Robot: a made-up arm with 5 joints. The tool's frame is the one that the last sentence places.
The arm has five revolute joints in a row. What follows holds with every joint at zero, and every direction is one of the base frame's.
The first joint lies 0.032 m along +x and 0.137 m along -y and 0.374 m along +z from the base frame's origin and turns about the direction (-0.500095, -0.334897, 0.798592).
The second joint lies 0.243 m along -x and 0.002 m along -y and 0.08 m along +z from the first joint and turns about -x.
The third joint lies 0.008 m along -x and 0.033 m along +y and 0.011 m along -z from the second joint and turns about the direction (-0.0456, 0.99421, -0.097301).
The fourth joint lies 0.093 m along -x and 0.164 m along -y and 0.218 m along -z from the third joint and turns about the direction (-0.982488, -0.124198, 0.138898).
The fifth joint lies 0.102 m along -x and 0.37 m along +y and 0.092 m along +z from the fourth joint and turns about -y.
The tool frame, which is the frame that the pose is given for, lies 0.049 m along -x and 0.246 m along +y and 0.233 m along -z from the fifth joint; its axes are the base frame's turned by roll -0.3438, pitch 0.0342 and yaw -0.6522 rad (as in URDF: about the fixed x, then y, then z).
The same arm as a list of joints. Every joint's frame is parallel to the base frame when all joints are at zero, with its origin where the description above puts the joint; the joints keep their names.
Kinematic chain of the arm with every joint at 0, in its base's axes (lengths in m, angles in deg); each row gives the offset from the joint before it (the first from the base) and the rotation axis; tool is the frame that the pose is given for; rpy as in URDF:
joint 1: xyz 0.032 -0.137 0.374 axis -0.500095 -0.334897 0.798592
joint 2: xyz -0.243 -0.002 0.08 axis -x
joint 3: xyz -0.008 0.033 -0.011 axis -0.0456 0.99421 -0.097301
joint 4: xyz -0.093 -0.164 -0.218 axis -0.982488 -0.124198 0.138898
joint 5: xyz -0.102 0.37 0.092 axis -y
tool: xyz -0.049 0.246 -0.233 rpy -19.7 1.96 -37.37

